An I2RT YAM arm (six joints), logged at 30 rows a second.
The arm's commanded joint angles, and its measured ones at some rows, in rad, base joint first. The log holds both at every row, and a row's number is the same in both.
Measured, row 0:
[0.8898, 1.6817, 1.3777, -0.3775, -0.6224, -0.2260]
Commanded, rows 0 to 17:
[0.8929, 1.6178, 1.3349, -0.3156, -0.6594, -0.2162]
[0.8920, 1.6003, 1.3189, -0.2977, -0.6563, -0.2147]
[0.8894, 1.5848, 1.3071, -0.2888, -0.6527, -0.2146]
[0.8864, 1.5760, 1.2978, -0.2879, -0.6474, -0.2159]
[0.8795, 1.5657, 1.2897, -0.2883, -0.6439, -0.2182]
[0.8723, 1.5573, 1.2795, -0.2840, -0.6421, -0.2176]
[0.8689, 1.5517, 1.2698, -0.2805, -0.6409, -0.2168]
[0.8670, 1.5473, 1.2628, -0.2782, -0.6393, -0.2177]
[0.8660, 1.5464, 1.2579, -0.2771, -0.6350, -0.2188]
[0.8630, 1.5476, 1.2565, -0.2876, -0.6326, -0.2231]
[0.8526, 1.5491, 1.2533, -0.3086, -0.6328, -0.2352]
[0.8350, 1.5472, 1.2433, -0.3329, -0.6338, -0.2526]
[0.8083, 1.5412, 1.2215, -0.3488, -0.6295, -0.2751]
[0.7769, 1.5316, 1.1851, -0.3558, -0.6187, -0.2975]
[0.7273, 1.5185, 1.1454, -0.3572, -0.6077, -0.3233]
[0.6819, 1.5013, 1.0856, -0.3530, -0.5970, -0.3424]
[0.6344, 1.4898, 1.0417, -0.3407, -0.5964, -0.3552]
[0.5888, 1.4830, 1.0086, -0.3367, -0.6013, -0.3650]
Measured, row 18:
[0.7635, 1.5249, 1.1358, -0.3111, -0.6315, -0.2897]
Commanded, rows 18 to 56:
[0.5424, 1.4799, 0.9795, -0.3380, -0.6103, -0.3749]
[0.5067, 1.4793, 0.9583, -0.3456, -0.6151, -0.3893]
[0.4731, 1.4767, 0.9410, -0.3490, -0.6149, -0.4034]
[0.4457, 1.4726, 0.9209, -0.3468, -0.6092, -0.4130]
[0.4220, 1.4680, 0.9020, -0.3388, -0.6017, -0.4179]
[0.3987, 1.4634, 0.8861, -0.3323, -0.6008, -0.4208]
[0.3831, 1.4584, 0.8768, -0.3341, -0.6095, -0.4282]
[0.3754, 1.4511, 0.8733, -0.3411, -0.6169, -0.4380]
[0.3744, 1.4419, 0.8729, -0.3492, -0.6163, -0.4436]
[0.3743, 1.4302, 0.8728, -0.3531, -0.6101, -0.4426]
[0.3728, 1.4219, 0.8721, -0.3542, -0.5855, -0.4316]
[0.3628, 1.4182, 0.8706, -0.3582, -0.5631, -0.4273]
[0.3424, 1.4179, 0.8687, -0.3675, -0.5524, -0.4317]
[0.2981, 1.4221, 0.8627, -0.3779, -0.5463, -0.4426]
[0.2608, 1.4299, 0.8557, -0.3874, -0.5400, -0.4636]
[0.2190, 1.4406, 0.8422, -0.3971, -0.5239, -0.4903]
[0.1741, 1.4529, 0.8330, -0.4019, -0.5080, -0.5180]
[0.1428, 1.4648, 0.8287, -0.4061, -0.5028, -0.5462]
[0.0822, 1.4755, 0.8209, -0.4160, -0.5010, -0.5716]
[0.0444, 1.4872, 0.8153, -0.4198, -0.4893, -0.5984]
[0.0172, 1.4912, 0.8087, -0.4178, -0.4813, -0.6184]
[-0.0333, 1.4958, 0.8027, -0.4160, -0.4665, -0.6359]
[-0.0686, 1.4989, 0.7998, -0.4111, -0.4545, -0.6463]
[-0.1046, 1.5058, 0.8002, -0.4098, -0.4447, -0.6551]
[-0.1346, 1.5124, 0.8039, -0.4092, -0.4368, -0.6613]
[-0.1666, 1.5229, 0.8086, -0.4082, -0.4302, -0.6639]
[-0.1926, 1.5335, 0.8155, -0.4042, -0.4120, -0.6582]
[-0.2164, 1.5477, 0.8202, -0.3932, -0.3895, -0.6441]
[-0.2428, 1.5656, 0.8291, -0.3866, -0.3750, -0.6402]
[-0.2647, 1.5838, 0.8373, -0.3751, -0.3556, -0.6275]
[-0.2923, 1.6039, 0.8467, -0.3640, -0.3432, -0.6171]
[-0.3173, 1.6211, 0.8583, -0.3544, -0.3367, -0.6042]
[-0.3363, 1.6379, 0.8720, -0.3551, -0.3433, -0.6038]
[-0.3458, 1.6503, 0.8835, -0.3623, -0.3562, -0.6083]
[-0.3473, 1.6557, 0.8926, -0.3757, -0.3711, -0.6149]
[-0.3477, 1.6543, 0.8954, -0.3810, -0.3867, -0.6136]
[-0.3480, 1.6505, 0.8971, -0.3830, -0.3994, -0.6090]
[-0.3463, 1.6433, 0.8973, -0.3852, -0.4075, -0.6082]
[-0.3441, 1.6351, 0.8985, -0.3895, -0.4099, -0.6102]
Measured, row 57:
[-0.3439, 1.6543, 0.8688, -0.3851, -0.4088, -0.6209]
